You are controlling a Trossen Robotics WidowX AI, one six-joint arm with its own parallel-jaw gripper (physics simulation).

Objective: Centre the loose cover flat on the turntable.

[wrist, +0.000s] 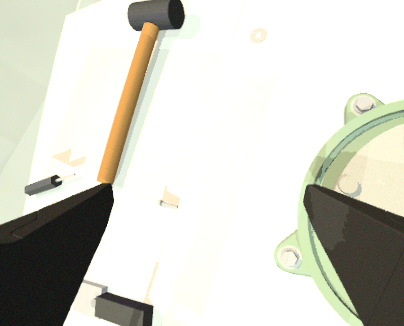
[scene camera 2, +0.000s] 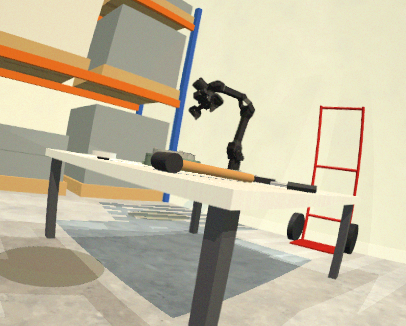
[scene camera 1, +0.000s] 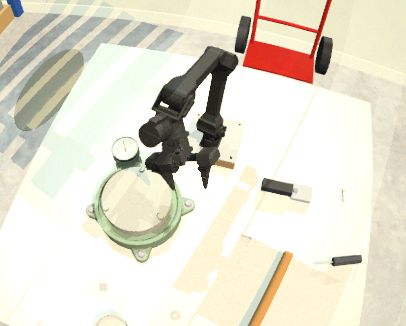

Labels:
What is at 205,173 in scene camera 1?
The gripper.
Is the gripper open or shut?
Open.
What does the orange-handled hammer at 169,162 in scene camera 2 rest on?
The table.

